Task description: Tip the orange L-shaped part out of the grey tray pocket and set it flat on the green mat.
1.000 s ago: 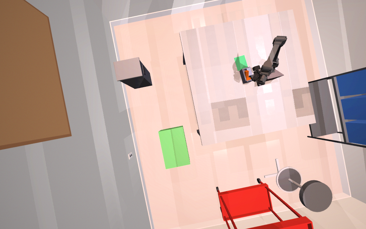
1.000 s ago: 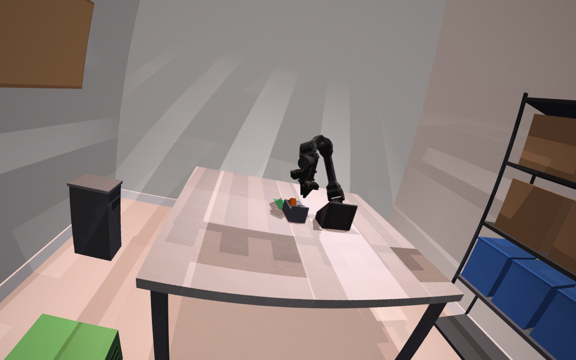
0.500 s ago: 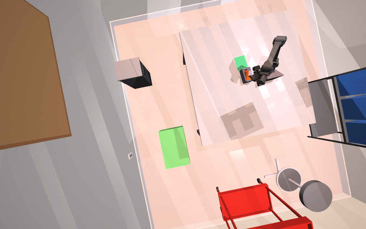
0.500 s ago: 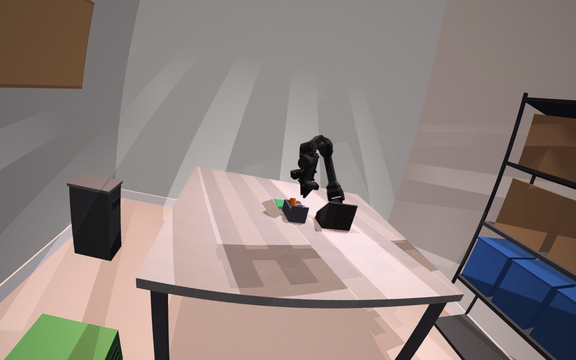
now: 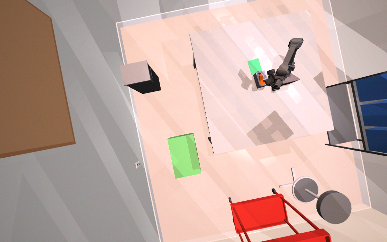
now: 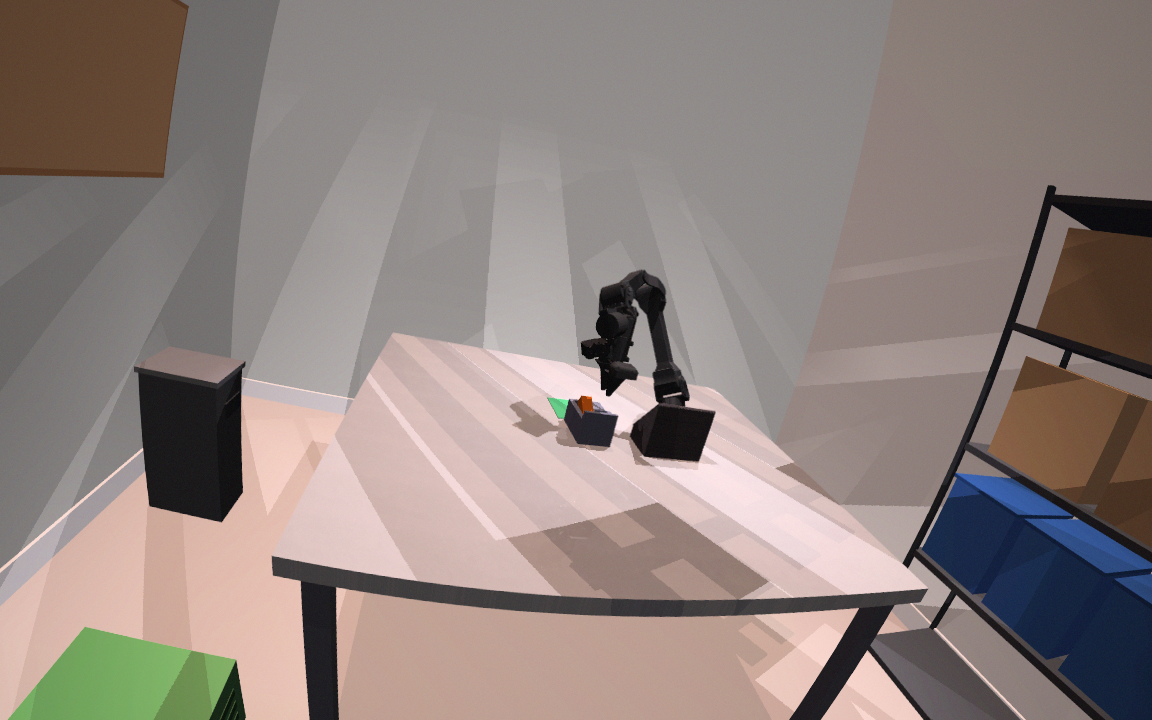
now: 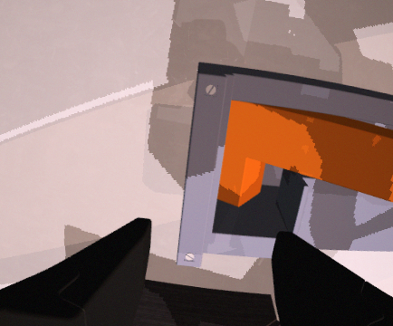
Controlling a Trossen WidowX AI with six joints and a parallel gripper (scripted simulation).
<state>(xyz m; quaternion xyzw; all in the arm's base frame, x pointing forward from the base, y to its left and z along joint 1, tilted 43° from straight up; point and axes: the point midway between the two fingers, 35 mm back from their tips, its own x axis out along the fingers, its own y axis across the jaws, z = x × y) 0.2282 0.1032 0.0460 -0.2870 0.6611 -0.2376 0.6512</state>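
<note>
Right now my gripper tip is 100 mm above the orange L-shaped part and 40 mm to the left of it. Also, from my gripper tip: green mat (220 mm to the right, 160 mm below, 10 mm ahead); tray (160 mm below, 70 mm to the right).
</note>
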